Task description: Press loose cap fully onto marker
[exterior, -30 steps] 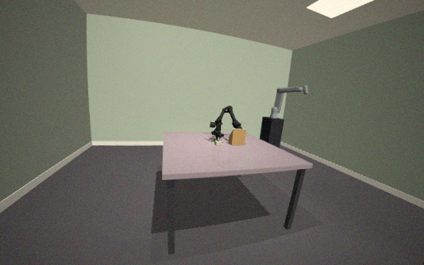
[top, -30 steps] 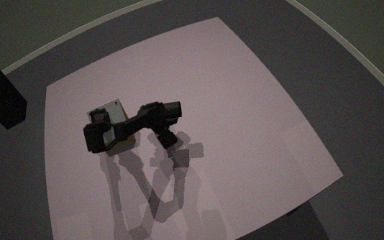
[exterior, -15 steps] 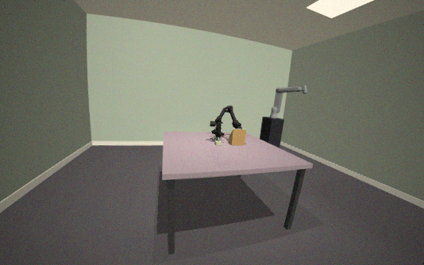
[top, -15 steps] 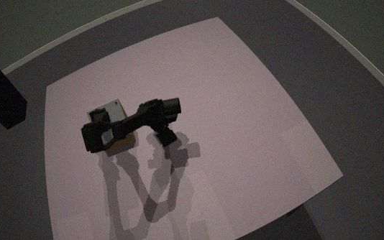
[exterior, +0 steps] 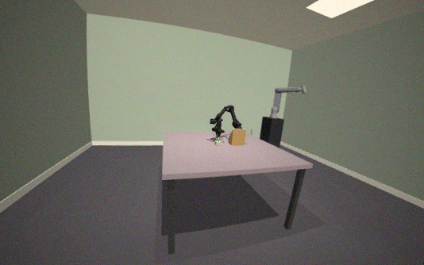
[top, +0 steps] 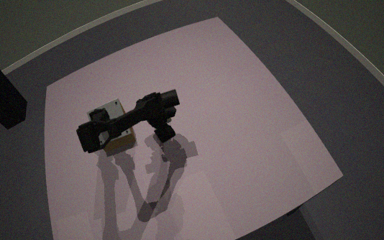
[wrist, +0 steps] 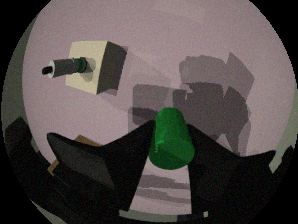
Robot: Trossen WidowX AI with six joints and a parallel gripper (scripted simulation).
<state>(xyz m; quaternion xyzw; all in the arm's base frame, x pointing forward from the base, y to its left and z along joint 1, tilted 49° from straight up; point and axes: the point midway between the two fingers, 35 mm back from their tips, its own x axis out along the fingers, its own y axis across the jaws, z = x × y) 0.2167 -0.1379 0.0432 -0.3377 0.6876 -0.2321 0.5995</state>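
My gripper tip is 120 mm to the right of the holder block, 40 mm above it and 30 mm short of it. The rest, counted from my gripper tip: green marker cap (10 mm above).
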